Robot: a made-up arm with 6 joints.
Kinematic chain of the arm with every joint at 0, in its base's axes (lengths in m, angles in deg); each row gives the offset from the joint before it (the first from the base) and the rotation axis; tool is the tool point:
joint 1: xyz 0 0 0.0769 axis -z
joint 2: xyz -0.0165 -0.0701 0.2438 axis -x
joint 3: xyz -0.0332 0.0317 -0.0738 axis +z
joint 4: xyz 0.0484 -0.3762 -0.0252 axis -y
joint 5: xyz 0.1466 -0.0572 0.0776 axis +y
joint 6: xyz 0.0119 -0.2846 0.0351 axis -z
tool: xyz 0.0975 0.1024 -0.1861
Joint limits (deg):
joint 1: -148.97..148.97
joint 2: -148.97..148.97
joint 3: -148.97..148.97
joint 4: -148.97..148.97
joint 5: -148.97..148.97
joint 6: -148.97..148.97
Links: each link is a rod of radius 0.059 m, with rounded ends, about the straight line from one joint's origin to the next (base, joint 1, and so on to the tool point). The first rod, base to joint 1, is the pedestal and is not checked.
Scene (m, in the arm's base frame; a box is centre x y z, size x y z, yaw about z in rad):
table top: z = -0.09
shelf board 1: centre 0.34 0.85 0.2 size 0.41 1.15 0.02 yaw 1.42
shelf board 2: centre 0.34 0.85 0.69 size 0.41 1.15 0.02 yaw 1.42
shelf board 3: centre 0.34 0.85 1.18 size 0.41 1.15 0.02 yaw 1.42
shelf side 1: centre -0.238 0.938 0.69 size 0.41 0.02 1 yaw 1.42
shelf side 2: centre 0.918 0.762 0.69 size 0.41 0.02 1 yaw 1.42
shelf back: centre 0.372 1.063 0.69 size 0.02 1.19 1 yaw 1.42
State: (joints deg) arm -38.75 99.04 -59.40 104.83 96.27 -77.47
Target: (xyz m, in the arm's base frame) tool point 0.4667 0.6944 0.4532
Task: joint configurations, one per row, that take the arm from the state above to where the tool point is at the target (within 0.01 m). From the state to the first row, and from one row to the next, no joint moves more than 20 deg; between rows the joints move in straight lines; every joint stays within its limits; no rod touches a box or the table.
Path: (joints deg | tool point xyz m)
1: -19.77 109.16 -53.18 96.57 96.56 -79.16 | -0.5327 -0.2970 0.5817
2: -0.78 119.28 -46.95 88.31 96.86 -80.85 | -0.5741 -0.0115 0.6203
3: 18.20 129.40 -40.73 80.05 97.15 -82.53 | -0.4786 0.2665 0.6313
4: 37.18 139.51 -34.51 71.79 97.44 -84.22 | -0.2628 0.4680 0.6119
5: 53.79 141.88 -34.33 69.97 107.33 -82.60 | -0.1014 0.5426 0.5731
6: 70.39 144.24 -34.15 68.15 117.22 -80.98 | 0.0817 0.5584 0.5333
7: 86.99 146.61 -33.97 66.33 127.11 -79.36 | 0.2640 0.5093 0.4931
8: 103.59 148.97 -33.79 64.51 137.00 -77.74 | 0.4217 0.3981 0.4532
9: 110.43 140.36 -40.91 75.56 134.91 -95.55 | 0.4238 0.4738 0.4787
10: 117.27 131.74 -48.02 86.61 132.83 -113.36 | 0.4290 0.5546 0.4898
11: 124.11 123.13 -55.14 97.67 130.75 -131.16 | 0.4413 0.6317 0.4817
12: 130.95 114.51 -62.25 108.72 128.66 -148.97 | 0.4667 0.6944 0.4533

